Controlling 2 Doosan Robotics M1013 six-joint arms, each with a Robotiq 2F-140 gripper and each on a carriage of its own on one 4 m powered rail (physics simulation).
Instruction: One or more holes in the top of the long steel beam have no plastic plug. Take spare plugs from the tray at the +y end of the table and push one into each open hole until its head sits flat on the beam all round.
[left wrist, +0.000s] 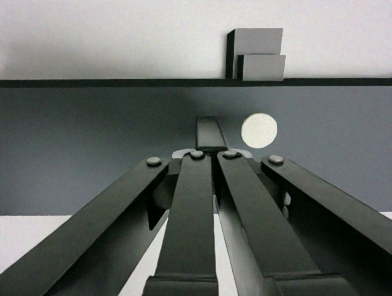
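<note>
The long steel beam (90, 145) runs across the left wrist view as a wide dark blue-grey band. A round, pale plug head (259, 130) shows on the beam's top, right of the fingertips. Whether its head sits flat all round cannot be told from this angle. My left gripper (205, 133) is shut with its fingertips together and nothing between them. It is over the beam, just left of the plug head and apart from it. The gripper's fingers and links hide part of the beam's near side. The tray of spare plugs, an open hole and my right gripper do not show in this view.
A grey stepped block (258, 41) (263, 67) stands against the beam's far edge, beyond the plug head and a little to the right of the fingertips. A pale surface (100, 35) shows beyond the beam and also on its near side.
</note>
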